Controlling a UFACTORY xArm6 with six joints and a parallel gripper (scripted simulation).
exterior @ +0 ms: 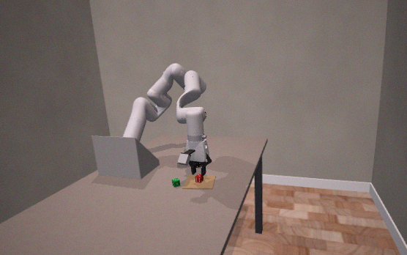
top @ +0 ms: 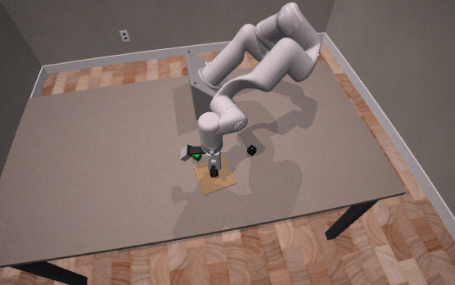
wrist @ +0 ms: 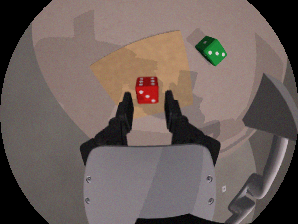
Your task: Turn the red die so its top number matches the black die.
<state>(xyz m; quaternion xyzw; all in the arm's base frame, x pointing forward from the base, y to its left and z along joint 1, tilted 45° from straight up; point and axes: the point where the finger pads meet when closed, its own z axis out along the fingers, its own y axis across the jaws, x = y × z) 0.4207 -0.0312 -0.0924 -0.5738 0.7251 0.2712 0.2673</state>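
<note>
Now: the red die 40 mm below my hand. The rest, counted from my hand: black die (180 mm to the left, 60 mm behind, 40 mm below); then green die (100 mm behind, 50 mm to the right, 40 mm below); then tan mat (60 mm below).
</note>
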